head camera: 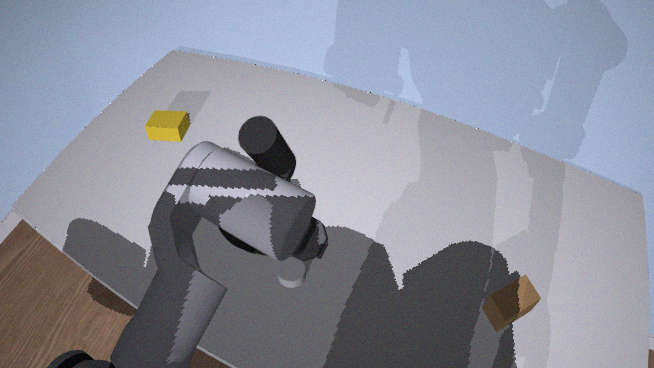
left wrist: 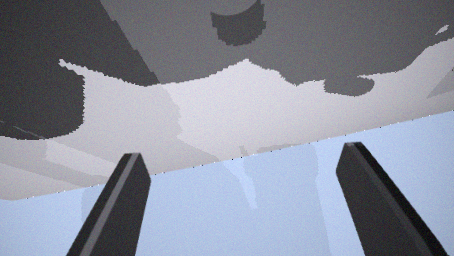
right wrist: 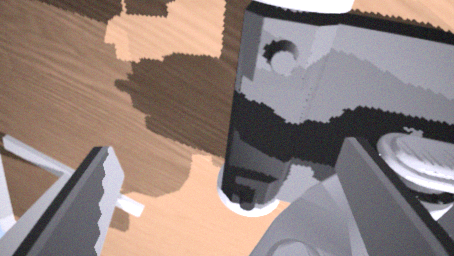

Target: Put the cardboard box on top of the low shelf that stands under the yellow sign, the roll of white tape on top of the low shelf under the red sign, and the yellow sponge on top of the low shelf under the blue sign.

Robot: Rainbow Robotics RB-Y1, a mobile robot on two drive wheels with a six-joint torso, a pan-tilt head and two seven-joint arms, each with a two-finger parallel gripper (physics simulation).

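Places are measured from the robot's base along level axes (x up, y right, z ahead), in centimetres.
Pixels of known places: left gripper, between the fingertips: (left wrist: 242, 162); right gripper, between the fingertips: (right wrist: 228, 157).
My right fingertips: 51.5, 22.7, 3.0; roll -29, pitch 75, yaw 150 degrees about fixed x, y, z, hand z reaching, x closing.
Note:
Ahead of a thing's pixels: the offset from my right fingertips to its middle, as dx, dy, dz. "spot": to the spot under its first point. Level surfaces: height alone.
The yellow sponge @(+22.8, -67.5, +73.7) (head camera: 167, 126) lies at the upper left of the table in the head view. The roll of white tape @(+21.8, -32.0, +36.7) (head camera: 291, 278) lies in shadow near the table's middle, partly covered by the left arm; its curved edge @(spot: +23.0, -31.6, +38.3) (left wrist: 235, 6) shows at the top of the left wrist view. The cardboard box @(+23.1, +7.9, +29.4) (head camera: 511, 303) sits at the lower right of the table. My left gripper (left wrist: 242, 162) is open and empty; in the head view its fingers are hidden by the arm. My right gripper (right wrist: 228, 157) is open and empty, above the floor beside the robot's base. Shelves and signs do not show.
The pale table @(dx +20.5) (head camera: 370, 150) has its far edge against a light blue surface (head camera: 250, 30). Wooden floor @(dx -51.4) (head camera: 45, 265) (right wrist: 65, 90) shows at the lower left of the head view. The robot's dark base (right wrist: 300, 140) stands close beside the right fingers, near a white bar (right wrist: 40, 157).

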